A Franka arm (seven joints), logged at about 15 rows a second.
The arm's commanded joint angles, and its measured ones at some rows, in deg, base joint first. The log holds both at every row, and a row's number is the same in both.
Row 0, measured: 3.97, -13.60, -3.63, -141.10, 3.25, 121.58, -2.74
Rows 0 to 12, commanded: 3.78, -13.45, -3.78, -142.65, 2.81, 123.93, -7.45; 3.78, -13.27, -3.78, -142.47, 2.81, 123.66, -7.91; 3.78, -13.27, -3.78, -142.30, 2.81, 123.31, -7.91; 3.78, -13.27, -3.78, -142.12, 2.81, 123.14, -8.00; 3.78, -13.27, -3.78, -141.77, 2.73, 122.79, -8.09; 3.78, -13.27, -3.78, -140.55, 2.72, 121.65, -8.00; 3.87, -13.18, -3.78, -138.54, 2.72, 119.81, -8.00; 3.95, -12.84, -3.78, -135.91, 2.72, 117.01, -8.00; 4.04, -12.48, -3.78, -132.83, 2.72, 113.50, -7.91; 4.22, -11.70, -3.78, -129.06, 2.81, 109.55, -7.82; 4.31, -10.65, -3.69, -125.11, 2.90, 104.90, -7.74; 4.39, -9.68, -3.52, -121.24, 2.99, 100.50, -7.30; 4.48, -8.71, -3.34, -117.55, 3.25, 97.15, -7.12
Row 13, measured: 4.06, -13.08, -3.54, -129.26, 3.25, 107.48, -7.19
